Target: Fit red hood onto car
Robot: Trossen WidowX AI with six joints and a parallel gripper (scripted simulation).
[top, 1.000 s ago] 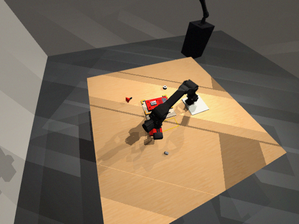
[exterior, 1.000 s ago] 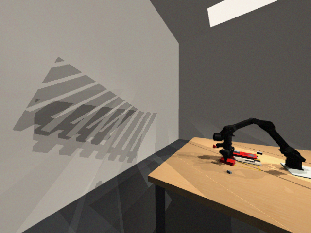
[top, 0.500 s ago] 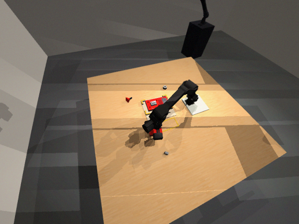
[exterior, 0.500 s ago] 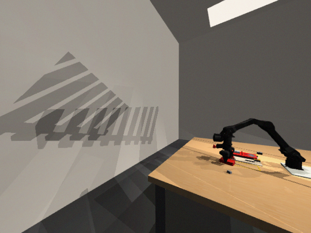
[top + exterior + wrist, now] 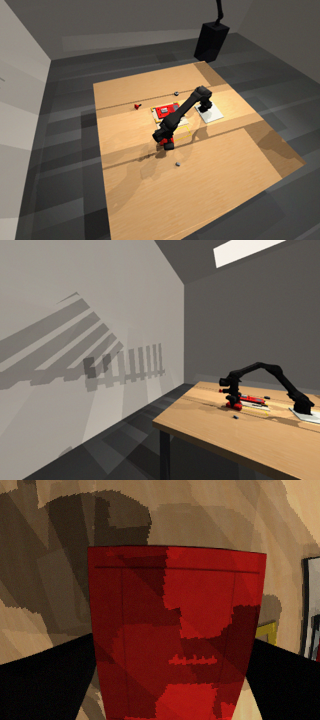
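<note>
My gripper tip is 19 cm to the left of the grey jig and 13 cm past it. The rest, counted from my gripper tip: small wheel (36 cm to the right, 32 cm behind); then red hood (1 cm above).
</note>
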